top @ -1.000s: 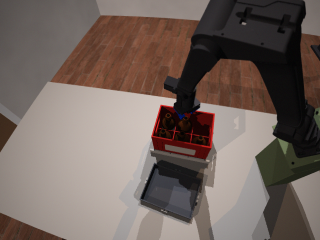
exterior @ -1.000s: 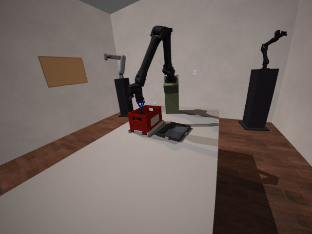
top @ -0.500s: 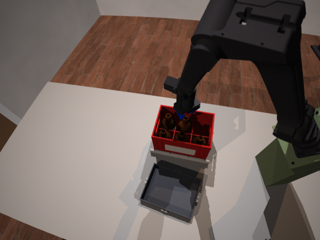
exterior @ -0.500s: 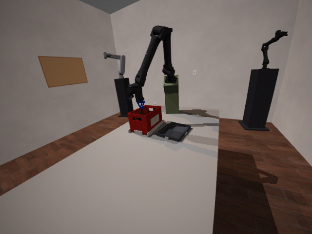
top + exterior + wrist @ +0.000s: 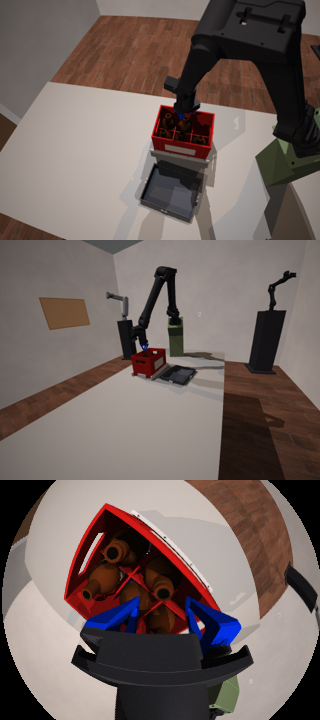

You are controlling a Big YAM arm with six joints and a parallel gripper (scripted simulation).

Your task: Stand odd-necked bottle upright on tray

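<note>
The crate is 110 mm below my hand, 50 mm to the left of it and 10 mm ahead of it. From my hand the other things lie so: dark grey tray 310 mm to the left, 180 mm below, 60 mm ahead; then brown bottle 110 mm ahead, 100 mm below, 70 mm to the left.
</note>
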